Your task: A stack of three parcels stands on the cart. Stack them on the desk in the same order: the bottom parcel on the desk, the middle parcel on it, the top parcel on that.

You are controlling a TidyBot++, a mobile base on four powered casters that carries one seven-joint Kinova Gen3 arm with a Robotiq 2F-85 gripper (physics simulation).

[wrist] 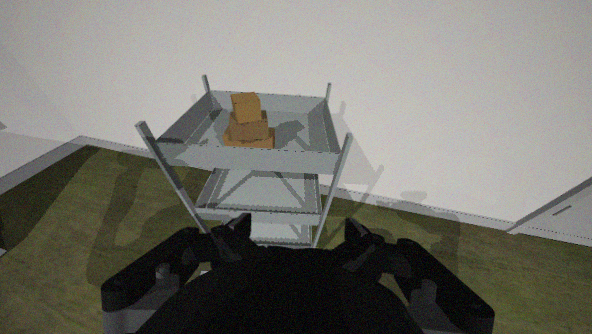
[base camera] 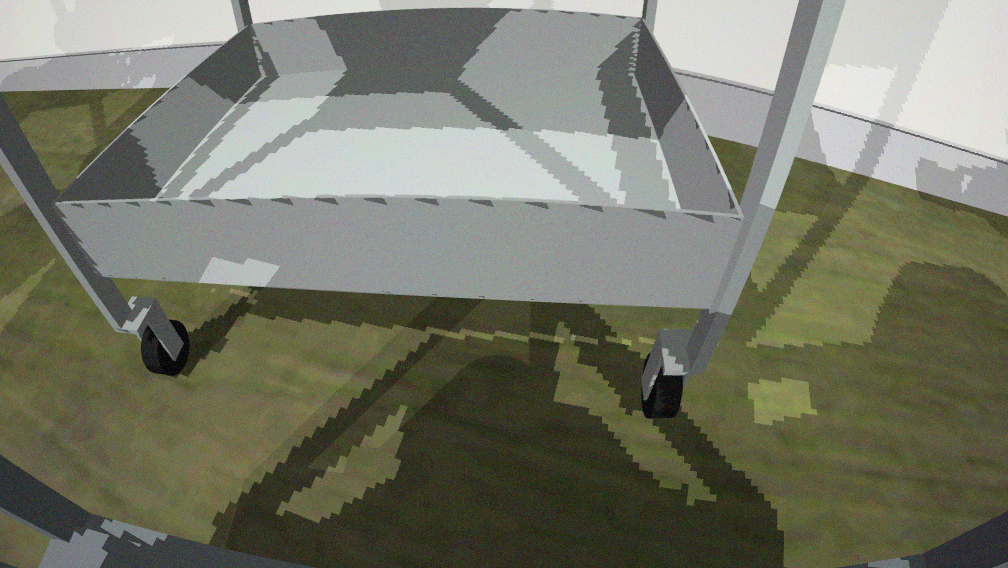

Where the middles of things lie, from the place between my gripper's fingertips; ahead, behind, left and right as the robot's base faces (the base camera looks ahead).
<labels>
Right now my hand is 310 mm short of the small parcel (wrist: 246, 106), 120 mm to the right of it and 40 mm above it. The rest, counted from my hand: darker tan parcel (wrist: 254, 130) 320 mm ahead, 120 mm to the left, 90 mm below.
</labels>
